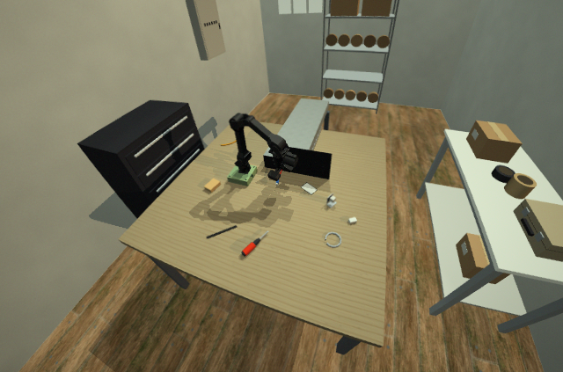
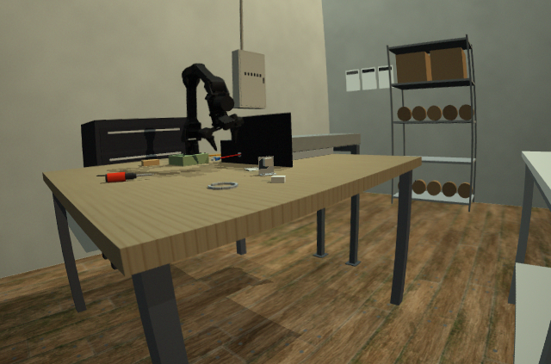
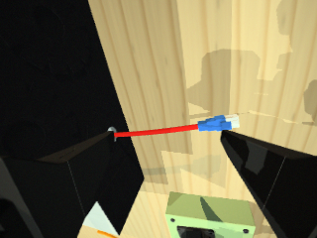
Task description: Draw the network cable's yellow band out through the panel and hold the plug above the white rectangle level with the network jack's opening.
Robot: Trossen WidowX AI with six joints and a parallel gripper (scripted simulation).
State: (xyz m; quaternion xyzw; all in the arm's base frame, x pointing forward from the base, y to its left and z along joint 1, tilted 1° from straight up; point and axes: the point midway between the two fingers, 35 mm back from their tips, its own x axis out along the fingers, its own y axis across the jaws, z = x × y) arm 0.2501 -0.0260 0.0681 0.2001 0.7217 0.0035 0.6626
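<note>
The clear plug lies 2 cm behind my hand, 3 cm to the right of it and 8 cm below it. The rest, counted from my hand: white rectangle 16 cm ahead, 2 cm to the right, 11 cm below; then tan block 42 cm behind, 11 cm to the right, 10 cm below; then red screwdriver 3 cm behind, 42 cm to the right, 10 cm below.
</note>
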